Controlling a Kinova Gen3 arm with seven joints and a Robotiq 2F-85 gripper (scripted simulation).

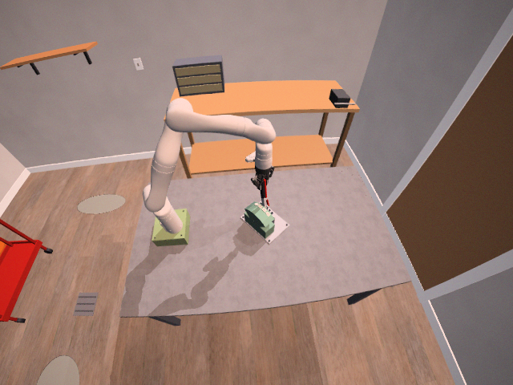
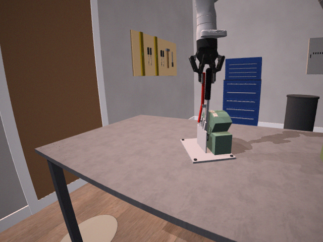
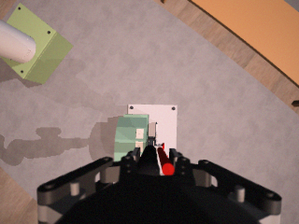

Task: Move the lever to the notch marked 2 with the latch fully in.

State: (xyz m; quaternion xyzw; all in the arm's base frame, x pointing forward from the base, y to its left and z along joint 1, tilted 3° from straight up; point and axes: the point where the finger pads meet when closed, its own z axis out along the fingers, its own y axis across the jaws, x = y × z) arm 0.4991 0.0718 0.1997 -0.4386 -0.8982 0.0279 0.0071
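Right now my hand is 10 cm above the red bar and 2 cm short of it. Round my hand: green lever unit 22 cm below, 3 cm to the right, 2 cm ahead.
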